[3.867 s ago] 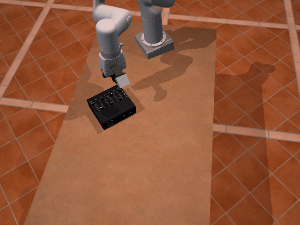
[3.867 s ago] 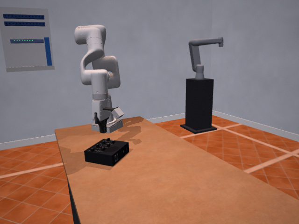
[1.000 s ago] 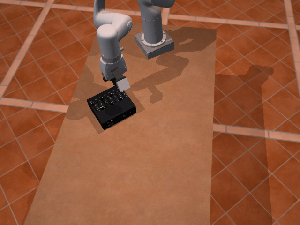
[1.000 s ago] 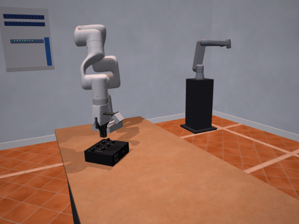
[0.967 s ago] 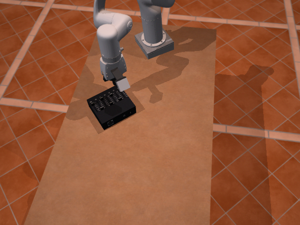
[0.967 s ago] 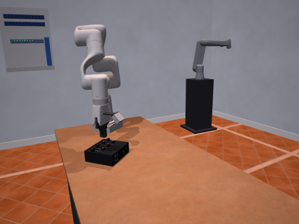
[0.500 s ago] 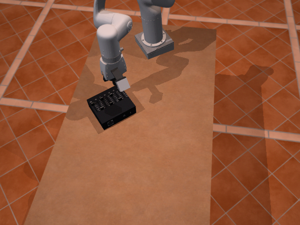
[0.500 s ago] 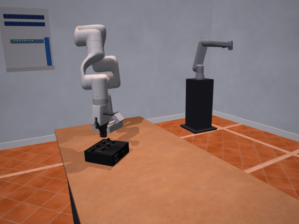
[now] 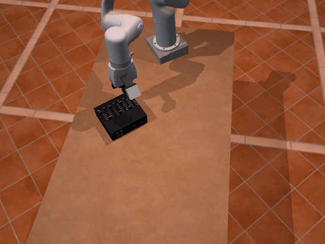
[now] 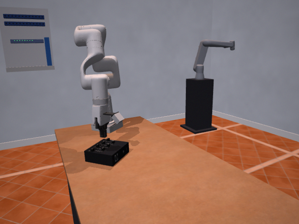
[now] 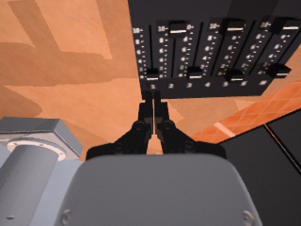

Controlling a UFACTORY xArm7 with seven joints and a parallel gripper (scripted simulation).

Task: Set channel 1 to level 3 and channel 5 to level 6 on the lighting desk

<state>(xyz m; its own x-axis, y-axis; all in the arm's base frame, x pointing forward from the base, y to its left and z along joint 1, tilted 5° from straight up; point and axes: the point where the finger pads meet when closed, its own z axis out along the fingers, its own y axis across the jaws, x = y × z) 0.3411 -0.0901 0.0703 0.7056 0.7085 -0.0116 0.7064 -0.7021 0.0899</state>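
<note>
Now: hand 3 cm above the channel 1 fader cap, 2 cm to the right of it and 2 cm short of it. From my hand the other things lie so: channel 2 fader cap: 6 cm ahead, 3 cm to the left, 3 cm below.
</note>
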